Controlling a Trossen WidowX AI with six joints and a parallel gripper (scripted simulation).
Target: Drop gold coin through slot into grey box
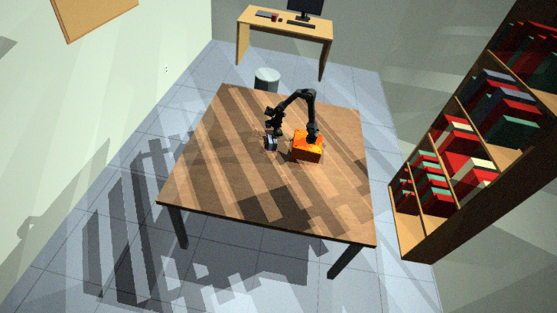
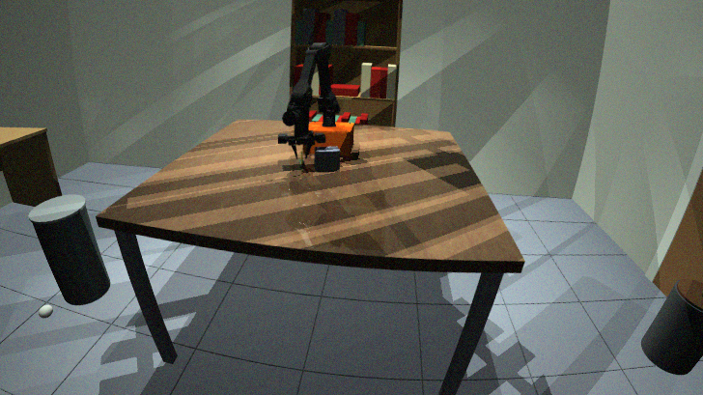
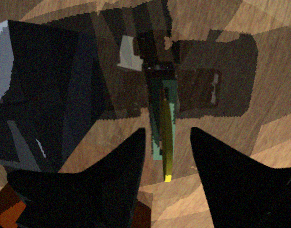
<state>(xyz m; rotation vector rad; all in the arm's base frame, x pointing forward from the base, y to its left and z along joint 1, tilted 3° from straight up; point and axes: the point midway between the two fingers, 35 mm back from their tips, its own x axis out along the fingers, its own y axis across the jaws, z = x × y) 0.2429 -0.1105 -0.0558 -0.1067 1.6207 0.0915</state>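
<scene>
Right now my gripper tip is right at the gold coin.
</scene>
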